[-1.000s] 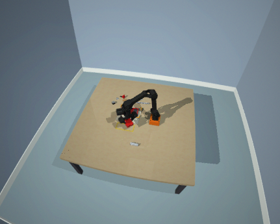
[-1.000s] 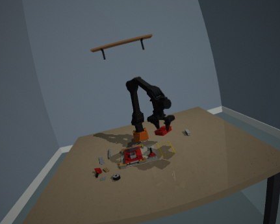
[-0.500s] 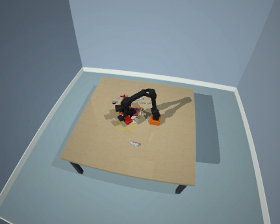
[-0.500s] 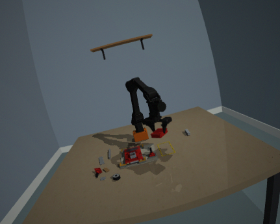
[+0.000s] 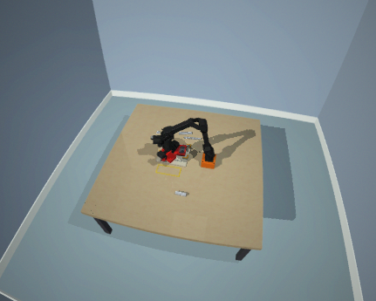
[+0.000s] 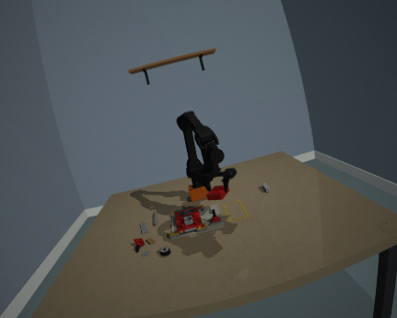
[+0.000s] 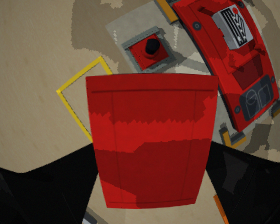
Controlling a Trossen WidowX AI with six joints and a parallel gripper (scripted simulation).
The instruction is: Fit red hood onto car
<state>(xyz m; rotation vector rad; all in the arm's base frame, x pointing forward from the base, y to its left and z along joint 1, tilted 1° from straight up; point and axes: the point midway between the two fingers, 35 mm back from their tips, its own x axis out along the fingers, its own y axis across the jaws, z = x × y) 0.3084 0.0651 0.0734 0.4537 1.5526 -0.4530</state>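
Now: the engine block 150 mm to the right of my gripper tip, 80 mm below it and 30 mm ahead of it. From my gripper tip the other things lie so: black wheel (270 mm to the right, 210 mm ahead, 100 mm below); red hood (10 mm above).
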